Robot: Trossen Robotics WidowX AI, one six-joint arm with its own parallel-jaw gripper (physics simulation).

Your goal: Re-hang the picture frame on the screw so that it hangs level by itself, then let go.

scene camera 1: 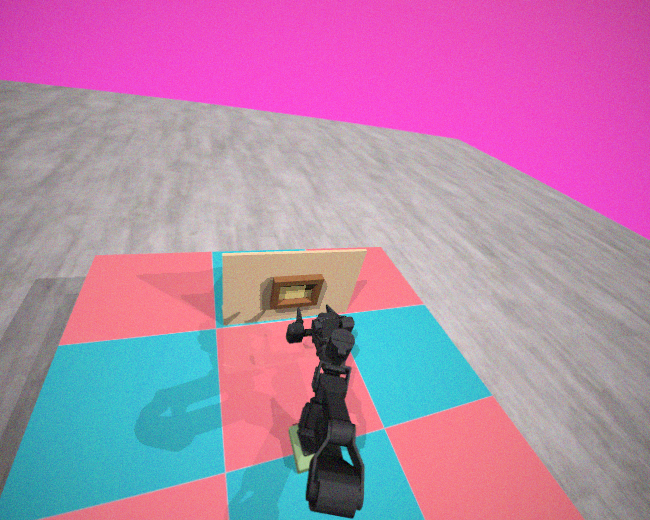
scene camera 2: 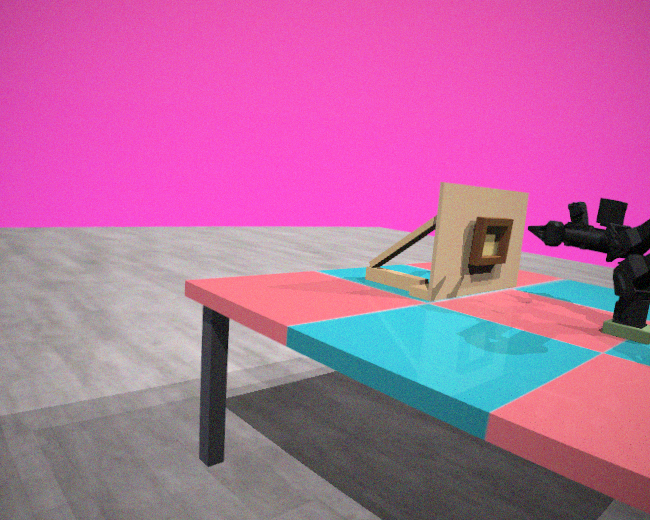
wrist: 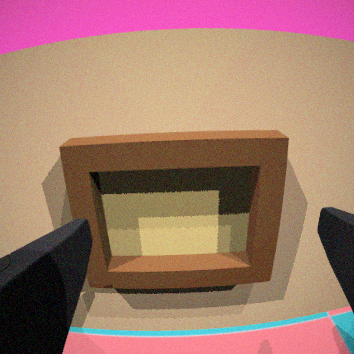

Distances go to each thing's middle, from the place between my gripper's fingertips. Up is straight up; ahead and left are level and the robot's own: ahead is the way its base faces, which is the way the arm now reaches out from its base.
The brown picture frame (scene camera 2: 491, 238) lies 12 cm ahead of my hand, 5 cm below it and 1 cm to the left of it. The rest, counted from my hand: tan wall board (scene camera 2: 459, 205): 14 cm ahead, 6 cm below.
